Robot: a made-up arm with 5 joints.
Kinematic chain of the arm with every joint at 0, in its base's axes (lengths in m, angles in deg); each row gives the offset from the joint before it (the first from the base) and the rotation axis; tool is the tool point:
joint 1: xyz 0 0 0.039 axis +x
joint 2: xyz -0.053 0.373 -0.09 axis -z
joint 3: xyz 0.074 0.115 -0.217 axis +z
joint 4: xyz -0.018 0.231 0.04 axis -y
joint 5: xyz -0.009 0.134 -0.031 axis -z
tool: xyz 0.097 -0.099 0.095
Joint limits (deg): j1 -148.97..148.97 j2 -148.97..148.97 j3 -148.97..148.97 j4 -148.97..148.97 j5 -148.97..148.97
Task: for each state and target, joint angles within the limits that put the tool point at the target. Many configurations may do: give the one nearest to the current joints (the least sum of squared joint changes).
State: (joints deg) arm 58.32 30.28 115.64 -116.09 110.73
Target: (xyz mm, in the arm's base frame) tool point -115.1 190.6 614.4
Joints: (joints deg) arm 87.85 54.98 113.49 -102.79 94.42
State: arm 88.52 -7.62 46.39 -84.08 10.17
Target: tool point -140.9 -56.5 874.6
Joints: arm 119.35 -8.78 32.79 -79.78 -11.97
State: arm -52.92 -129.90 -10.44 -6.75 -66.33
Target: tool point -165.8 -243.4 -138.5
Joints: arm -28.84 -148.97 47.35 -31.48 -71.34
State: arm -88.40 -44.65 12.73 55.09 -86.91
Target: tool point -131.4 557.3 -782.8
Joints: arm -45.78 -22.99 -13.76 51.06 -101.71
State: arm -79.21 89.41 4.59 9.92 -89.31
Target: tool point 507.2 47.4 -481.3
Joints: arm -64.37 78.15 16.00 14.18 -88.65
